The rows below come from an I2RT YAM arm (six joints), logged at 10 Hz.
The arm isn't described. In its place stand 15 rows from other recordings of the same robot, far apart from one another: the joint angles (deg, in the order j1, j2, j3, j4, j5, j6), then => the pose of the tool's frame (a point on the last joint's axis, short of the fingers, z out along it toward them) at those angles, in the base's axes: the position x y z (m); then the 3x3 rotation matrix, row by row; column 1 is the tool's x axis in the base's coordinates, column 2 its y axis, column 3 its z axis.
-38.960 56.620 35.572 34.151 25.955 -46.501 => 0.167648 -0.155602 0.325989; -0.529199 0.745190 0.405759; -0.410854 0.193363 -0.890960; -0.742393 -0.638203 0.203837
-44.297 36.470 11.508 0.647 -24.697 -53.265 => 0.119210 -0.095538 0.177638; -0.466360 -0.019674 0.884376; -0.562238 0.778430 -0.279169; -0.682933 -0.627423 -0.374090
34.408 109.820 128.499 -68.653 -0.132 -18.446 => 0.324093 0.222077 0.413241; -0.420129 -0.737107 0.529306; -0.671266 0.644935 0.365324; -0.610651 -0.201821 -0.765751
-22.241 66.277 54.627 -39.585 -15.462 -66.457 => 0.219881 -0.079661 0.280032; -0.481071 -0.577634 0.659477; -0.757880 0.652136 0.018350; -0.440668 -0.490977 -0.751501
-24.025 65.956 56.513 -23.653 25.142 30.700 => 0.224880 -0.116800 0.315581; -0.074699 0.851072 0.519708; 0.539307 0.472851 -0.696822; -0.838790 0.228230 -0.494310
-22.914 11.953 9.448 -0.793 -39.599 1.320 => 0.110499 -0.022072 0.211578; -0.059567 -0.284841 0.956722; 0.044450 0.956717 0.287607; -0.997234 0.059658 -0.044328
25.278 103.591 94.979 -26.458 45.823 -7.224 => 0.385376 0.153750 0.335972; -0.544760 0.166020 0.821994; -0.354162 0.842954 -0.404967; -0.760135 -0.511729 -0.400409
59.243 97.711 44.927 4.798 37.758 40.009 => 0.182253 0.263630 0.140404; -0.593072 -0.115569 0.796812; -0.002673 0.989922 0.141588; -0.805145 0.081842 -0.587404
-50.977 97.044 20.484 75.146 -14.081 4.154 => 0.180616 -0.209103 0.148486; 0.027996 0.599959 0.799541; 0.077047 0.796180 -0.600135; -0.996634 0.078403 -0.023935
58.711 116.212 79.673 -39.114 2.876 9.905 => 0.207358 0.337753 0.146557; -0.641359 -0.747849 0.171408; -0.724515 0.663848 0.185429; -0.252462 -0.005261 -0.967593
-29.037 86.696 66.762 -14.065 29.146 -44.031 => 0.291198 -0.181491 0.291173; -0.891508 0.218789 0.396668; -0.199388 0.596742 -0.777267; -0.406766 -0.772030 -0.488376
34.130 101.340 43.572 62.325 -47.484 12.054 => 0.275891 0.218704 0.204895; -0.141881 -0.979343 0.144073; 0.074324 0.134595 0.988109; -0.987089 0.150902 0.053693
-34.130 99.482 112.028 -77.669 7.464 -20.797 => 0.275192 -0.192116 0.386525; -0.915617 0.295724 0.272382; 0.195319 0.919342 -0.341557; -0.351419 -0.259534 -0.899526
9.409 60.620 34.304 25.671 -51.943 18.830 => 0.224915 0.065685 0.287635; -0.293745 -0.826983 0.479389; 0.153001 0.454370 0.877575; -0.943560 0.331130 -0.006939
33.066 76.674 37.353 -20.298 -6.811 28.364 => 0.200508 0.135579 0.167229; -0.917421 -0.177486 0.356141; -0.034403 0.927041 0.373378; -0.396427 0.330293 -0.856593
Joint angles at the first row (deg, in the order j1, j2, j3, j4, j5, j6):
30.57 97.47 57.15 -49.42 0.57 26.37
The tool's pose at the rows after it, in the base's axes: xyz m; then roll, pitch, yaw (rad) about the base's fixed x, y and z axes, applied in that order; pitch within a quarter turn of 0, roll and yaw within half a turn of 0:
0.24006, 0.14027, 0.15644, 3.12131, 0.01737, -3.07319
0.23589, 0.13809, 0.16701, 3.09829, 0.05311, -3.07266
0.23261, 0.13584, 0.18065, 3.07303, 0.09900, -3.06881
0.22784, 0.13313, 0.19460, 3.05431, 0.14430, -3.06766
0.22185, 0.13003, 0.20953, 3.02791, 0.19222, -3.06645
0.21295, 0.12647, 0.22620, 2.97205, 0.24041, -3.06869
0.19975, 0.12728, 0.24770, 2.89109, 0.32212, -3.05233
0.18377, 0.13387, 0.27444, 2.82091, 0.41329, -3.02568
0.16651, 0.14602, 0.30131, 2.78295, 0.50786, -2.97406
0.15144, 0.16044, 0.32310, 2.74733, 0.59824, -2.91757
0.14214, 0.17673, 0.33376, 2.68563, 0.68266, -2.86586
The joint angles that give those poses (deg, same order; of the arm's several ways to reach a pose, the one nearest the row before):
30.22 96.16 56.55 -48.98 -0.60 26.30
30.23 93.21 55.91 -48.88 -0.88 26.24
30.14 90.00 55.81 -49.00 -1.05 25.84
30.18 86.65 55.73 -49.47 -0.90 25.65
30.22 82.99 55.68 -49.96 -1.09 25.41
30.31 78.54 55.41 -50.30 -2.76 25.36
31.78 73.01 55.31 -49.55 -4.81 25.29
35.22 68.20 57.02 -49.63 -5.42 26.11
40.64 65.23 60.11 -49.96 -3.78 26.84
46.35 63.92 63.01 -48.86 -1.90 27.16
50.88 63.74 63.71 -44.16 -2.00 26.50

